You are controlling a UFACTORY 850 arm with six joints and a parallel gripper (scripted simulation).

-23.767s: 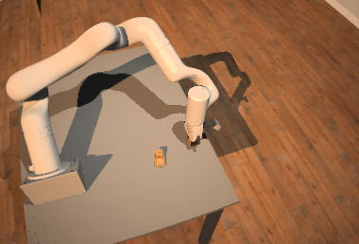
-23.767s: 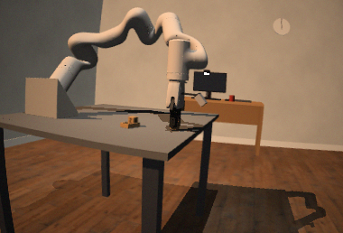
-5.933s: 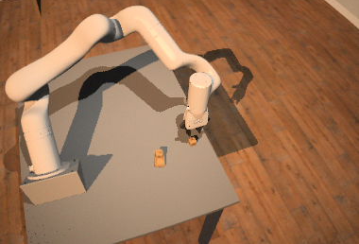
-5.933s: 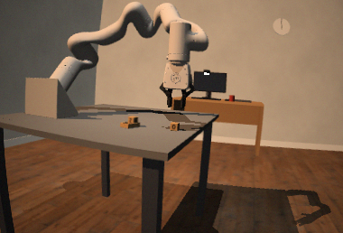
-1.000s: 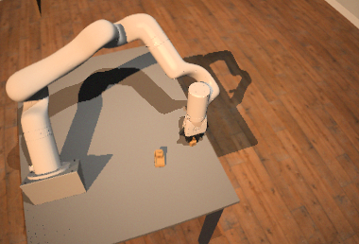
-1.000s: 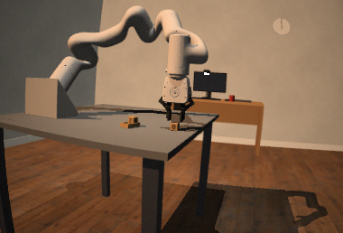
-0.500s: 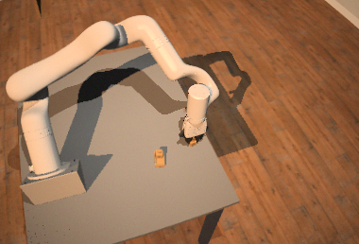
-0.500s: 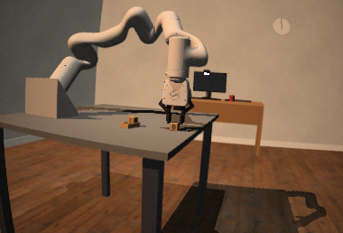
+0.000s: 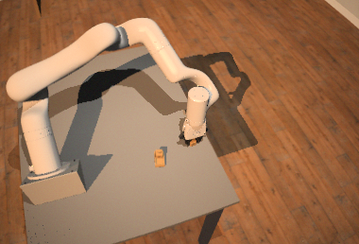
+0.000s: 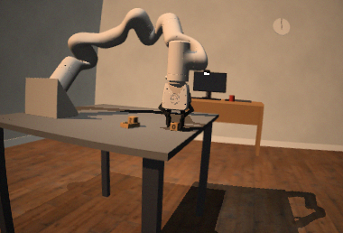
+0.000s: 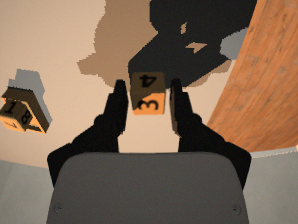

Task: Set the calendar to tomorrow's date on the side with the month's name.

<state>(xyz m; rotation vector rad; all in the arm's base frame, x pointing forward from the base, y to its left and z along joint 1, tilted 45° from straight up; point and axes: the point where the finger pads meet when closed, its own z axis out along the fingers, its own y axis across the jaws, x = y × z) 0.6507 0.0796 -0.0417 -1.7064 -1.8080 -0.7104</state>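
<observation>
Now: the orange cube 1 cm below my hand. The rest, counted from my hand: calendar cube (17 cm behind, 3 cm to the right); then orange tray (17 cm behind, 4 cm to the right, 2 cm below).
</observation>
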